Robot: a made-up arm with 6 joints.
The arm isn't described. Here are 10 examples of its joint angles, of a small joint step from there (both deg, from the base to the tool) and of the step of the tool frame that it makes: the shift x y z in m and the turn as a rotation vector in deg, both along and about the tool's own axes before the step.
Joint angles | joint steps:
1: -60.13 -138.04 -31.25 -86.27 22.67 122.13 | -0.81 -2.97 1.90 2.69 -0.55 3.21
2: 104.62 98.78 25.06 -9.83 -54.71 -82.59 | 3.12 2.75 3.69 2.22 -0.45 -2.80
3: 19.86 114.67 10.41 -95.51 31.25 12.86 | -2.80 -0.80 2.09 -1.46 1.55 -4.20
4: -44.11 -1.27 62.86 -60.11 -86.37 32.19 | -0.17 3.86 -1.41 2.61 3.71 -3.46
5: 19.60 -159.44 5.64 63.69 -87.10 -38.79 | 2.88 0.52 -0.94 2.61 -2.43 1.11
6: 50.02 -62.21 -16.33 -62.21 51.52 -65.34 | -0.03 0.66 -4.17 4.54 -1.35 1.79
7: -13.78 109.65 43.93 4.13 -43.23 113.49 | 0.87 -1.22 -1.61 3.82 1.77 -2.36
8: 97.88 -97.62 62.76 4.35 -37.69 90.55 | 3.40 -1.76 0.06 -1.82 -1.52 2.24
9: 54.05 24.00 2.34 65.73 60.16 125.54 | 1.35 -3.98 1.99 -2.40 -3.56 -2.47
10: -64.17 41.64 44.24 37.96 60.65 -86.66 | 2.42 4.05 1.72 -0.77 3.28 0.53
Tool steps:
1: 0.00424 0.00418 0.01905 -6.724 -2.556 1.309
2: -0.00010 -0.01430 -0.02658 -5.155 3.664 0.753
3: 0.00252 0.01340 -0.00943 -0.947 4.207 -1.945
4: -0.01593 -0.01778 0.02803 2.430 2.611 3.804
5: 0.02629 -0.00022 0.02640 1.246 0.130 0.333
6: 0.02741 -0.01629 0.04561 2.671 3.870 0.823
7: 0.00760 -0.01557 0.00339 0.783 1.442 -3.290
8: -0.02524 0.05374 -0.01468 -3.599 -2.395 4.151
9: -0.00663 -0.04962 -0.03365 2.868 7.235 -4.676
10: 0.00354 0.01034 0.02033 3.190 -3.061 -0.105
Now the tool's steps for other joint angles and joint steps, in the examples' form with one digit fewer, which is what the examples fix.
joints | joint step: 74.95 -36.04 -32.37 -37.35 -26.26 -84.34 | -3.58 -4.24 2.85 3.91 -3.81 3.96
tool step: 0.0475 -0.0032 -0.0045 0.26 -6.99 2.63
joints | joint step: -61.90 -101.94 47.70 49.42 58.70 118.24 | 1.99 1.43 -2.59 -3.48 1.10 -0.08
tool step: -0.0002 0.0420 0.0632 3.54 -5.54 2.69
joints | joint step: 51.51 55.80 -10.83 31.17 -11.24 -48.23 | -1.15 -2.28 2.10 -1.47 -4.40 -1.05
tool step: 0.0119 -0.0094 -0.0266 -2.70 2.32 0.66
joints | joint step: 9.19 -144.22 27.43 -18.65 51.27 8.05 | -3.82 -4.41 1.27 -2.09 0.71 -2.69
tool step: -0.0616 -0.0555 0.0261 3.14 -3.95 -1.30
